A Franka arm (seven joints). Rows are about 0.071 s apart.
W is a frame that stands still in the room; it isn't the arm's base.
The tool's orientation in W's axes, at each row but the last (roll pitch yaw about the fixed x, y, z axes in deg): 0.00 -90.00 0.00; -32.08 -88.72 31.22; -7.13 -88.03 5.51; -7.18 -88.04 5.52; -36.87 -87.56 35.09; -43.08 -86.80 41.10; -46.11 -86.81 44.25; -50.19 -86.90 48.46; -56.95 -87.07 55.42; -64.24 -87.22 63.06; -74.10 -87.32 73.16; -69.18 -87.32 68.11; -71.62 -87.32 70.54
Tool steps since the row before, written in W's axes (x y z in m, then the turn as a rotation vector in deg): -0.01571 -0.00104 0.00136 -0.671 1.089 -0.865; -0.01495 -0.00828 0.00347 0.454 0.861 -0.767; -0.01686 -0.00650 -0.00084 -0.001 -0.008 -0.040; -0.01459 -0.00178 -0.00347 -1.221 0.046 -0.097; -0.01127 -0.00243 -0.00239 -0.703 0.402 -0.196; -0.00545 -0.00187 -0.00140 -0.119 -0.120 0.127; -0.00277 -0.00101 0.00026 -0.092 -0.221 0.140; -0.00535 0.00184 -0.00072 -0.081 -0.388 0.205; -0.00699 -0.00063 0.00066 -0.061 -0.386 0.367; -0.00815 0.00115 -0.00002 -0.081 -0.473 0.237; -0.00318 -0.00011 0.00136 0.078 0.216 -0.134; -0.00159 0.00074 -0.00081 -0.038 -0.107 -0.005; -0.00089 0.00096 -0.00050 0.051 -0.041 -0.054
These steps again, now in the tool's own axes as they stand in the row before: 0.00136 -0.00104 0.01571 -0.865 1.089 0.671; 0.00309 -0.00854 0.01489 -0.748 0.877 -0.455; -0.00144 -0.00697 0.01663 -0.040 -0.008 -0.001; -0.00397 -0.00219 0.01441 -0.138 0.011 1.218; -0.00284 -0.00271 0.01110 -0.210 0.385 0.708; -0.00170 -0.00200 0.00532 0.117 -0.129 0.120; 0.00011 -0.00111 0.00274 0.128 -0.229 0.090; -0.00084 0.00171 0.00538 0.186 -0.398 0.076; 0.00043 -0.00084 0.00699 0.349 -0.403 0.061; -0.00015 0.00099 0.00817 0.214 -0.484 0.076; 0.00131 -0.00022 0.00319 -0.123 0.223 -0.076; -0.00080 0.00075 0.00159 -0.010 -0.107 0.036; -0.00047 0.00096 0.00090 -0.055 -0.038 -0.053
